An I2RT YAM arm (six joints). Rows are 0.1 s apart.
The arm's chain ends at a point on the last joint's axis. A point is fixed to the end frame.
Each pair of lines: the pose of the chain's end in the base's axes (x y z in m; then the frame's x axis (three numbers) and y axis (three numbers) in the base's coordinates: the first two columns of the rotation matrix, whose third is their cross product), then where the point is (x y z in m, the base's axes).
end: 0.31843, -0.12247, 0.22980, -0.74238, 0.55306, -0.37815, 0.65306, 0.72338, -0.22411
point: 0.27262 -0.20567 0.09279
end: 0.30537, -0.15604, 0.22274, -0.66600, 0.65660, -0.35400, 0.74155, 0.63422, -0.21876
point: 0.24700 -0.22906 0.08471
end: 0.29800, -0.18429, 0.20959, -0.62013, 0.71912, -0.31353, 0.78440, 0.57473, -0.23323
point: 0.22860 -0.24863 0.07234
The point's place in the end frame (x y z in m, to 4 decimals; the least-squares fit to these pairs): 0.0398 -0.0594 0.1506
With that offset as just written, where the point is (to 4 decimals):
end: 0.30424, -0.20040, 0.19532, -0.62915, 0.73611, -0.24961, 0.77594, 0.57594, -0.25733
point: 0.2262 -0.2589 0.0601
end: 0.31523, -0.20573, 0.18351, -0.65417, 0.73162, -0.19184, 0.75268, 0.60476, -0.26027
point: 0.2333 -0.2599 0.0488
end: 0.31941, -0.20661, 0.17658, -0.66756, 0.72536, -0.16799, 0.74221, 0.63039, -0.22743
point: 0.2399 -0.2568 0.0389
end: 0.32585, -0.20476, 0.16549, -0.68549, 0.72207, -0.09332, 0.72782, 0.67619, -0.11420
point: 0.2524 -0.2382 0.0196
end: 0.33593, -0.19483, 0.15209, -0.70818, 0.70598, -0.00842, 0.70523, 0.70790, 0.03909
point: 0.2709 -0.2055 -0.0010
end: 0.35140, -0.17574, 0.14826, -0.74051, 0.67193, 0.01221, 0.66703, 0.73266, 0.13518
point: 0.2946 -0.1762 -0.0085
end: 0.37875, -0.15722, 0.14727, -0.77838, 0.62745, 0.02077, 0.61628, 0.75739, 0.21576
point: 0.3292 -0.1500 -0.0117
